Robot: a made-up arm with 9 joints. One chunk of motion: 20 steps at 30 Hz.
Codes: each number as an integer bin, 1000 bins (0 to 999) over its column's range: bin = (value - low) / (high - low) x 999, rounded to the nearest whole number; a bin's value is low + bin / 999 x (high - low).
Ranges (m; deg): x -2.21..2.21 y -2.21..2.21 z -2.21..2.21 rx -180..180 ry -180..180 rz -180..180
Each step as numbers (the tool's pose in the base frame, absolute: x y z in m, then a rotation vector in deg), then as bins.
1 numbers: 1.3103 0.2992 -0.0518 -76.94 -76.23 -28.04
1 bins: 796 567 488 286 288 422
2 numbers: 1.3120 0.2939 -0.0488 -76.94 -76.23 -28.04
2 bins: 796 566 488 286 288 422
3 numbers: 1.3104 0.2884 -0.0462 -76.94 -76.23 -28.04
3 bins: 796 565 489 286 288 422
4 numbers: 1.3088 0.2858 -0.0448 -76.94 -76.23 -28.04
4 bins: 795 564 489 286 288 422
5 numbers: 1.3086 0.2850 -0.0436 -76.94 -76.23 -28.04
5 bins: 795 564 490 286 288 422
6 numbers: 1.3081 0.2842 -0.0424 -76.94 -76.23 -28.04
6 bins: 795 564 490 286 288 422
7 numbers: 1.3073 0.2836 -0.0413 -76.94 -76.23 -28.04
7 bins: 795 564 490 286 288 422
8 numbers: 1.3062 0.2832 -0.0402 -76.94 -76.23 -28.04
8 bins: 795 564 490 286 288 422
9 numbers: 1.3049 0.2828 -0.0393 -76.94 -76.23 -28.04
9 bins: 794 563 491 286 288 422
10 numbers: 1.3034 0.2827 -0.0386 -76.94 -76.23 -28.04
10 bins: 794 563 491 286 288 422
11 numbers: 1.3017 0.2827 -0.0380 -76.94 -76.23 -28.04
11 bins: 794 563 491 286 288 422
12 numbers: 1.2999 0.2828 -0.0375 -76.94 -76.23 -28.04
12 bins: 793 563 491 286 288 422
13 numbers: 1.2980 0.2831 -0.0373 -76.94 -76.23 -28.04
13 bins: 793 563 491 286 288 422
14 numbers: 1.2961 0.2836 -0.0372 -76.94 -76.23 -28.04
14 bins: 792 564 491 286 288 422
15 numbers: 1.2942 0.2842 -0.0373 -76.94 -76.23 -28.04
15 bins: 792 564 491 286 288 422
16 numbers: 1.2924 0.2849 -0.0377 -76.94 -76.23 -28.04
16 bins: 792 564 491 286 288 422
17 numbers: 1.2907 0.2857 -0.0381 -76.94 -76.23 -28.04
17 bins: 791 564 491 286 288 422
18 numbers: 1.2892 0.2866 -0.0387 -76.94 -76.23 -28.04
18 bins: 791 564 491 286 288 422
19 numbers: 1.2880 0.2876 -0.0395 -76.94 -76.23 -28.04
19 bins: 791 565 491 286 288 422
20 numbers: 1.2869 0.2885 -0.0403 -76.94 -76.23 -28.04
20 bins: 790 565 490 286 288 422
